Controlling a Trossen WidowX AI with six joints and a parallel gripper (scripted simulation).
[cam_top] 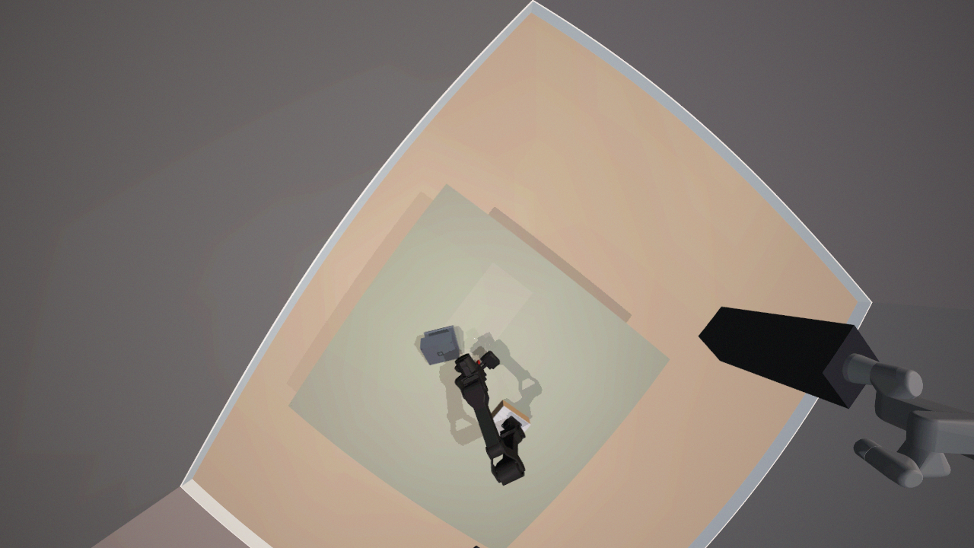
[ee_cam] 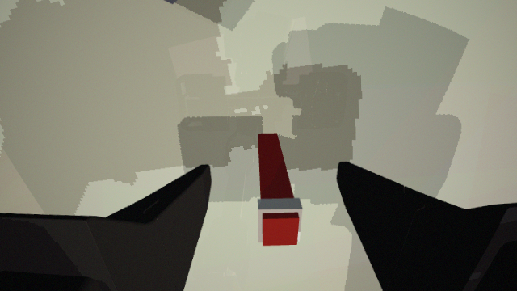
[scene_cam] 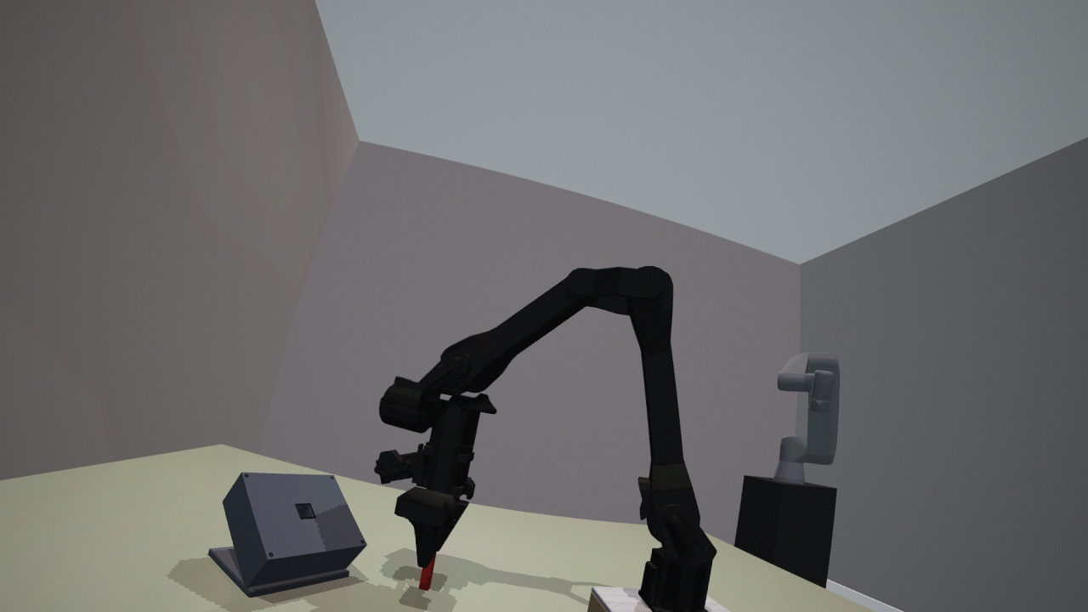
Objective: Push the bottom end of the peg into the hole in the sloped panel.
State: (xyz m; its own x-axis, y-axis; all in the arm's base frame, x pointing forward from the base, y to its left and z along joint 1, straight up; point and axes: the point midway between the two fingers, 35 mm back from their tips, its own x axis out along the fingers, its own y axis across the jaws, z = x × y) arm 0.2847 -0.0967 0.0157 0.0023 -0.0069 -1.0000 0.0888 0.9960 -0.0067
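My gripper tip is 16 cm short of the grey sloped panel, 5 cm to the right of it and 2 cm below it. The rest, counted from my gripper tip: square peg (2 cm above).
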